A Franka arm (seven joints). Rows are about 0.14 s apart.
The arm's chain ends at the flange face. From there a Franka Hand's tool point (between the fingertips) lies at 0.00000 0.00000 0.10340 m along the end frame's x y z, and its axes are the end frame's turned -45 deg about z.
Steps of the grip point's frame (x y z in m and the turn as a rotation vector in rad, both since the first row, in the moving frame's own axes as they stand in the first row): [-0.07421, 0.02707, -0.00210, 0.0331, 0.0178, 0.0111]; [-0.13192, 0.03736, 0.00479, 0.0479, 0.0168, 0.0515]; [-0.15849, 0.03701, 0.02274, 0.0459, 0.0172, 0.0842]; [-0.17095, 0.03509, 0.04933, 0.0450, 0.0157, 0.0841]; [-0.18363, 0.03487, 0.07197, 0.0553, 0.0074, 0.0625]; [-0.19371, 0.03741, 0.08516, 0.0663, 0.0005, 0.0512]
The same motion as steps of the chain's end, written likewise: [-0.03224, 0.07534, -0.00203, 0.0360, -0.0108, 0.0111]; [-0.06471, 0.12448, 0.00492, 0.0457, -0.0220, 0.0515]; [-0.08400, 0.14293, 0.02286, 0.0446, -0.0203, 0.0842]; [-0.09412, 0.15021, 0.04945, 0.0429, -0.0207, 0.0841]; [-0.10183, 0.15919, 0.07213, 0.0443, -0.0339, 0.0625]; [-0.10584, 0.16843, 0.08539, 0.0472, -0.0465, 0.0512]
